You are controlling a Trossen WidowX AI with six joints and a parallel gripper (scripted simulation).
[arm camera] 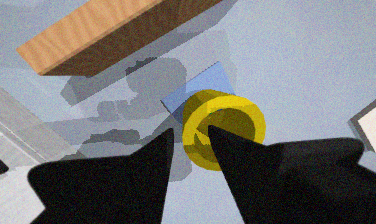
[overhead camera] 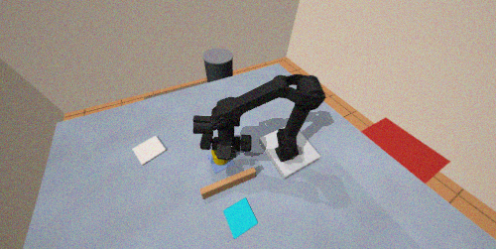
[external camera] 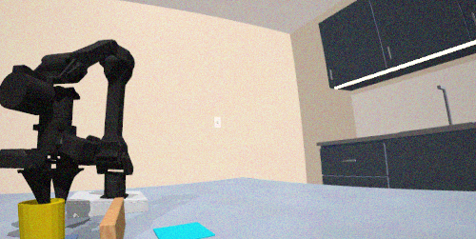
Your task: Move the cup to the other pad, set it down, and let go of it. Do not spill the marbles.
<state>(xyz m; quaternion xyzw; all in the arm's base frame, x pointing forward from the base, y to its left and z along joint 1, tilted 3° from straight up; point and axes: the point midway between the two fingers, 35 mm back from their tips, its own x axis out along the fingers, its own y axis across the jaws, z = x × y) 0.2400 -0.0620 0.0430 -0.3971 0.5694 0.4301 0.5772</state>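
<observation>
My gripper tip is 20 mm short of the yellow cup, 10 mm to the left of it and 20 mm above it. The rest, counted from my gripper tip: pale blue pad 30 mm ahead, 60 mm below; then wooden bar 20 mm ahead, 110 mm to the left, 40 mm below; then cyan pad 220 mm to the left, 60 mm below.
</observation>
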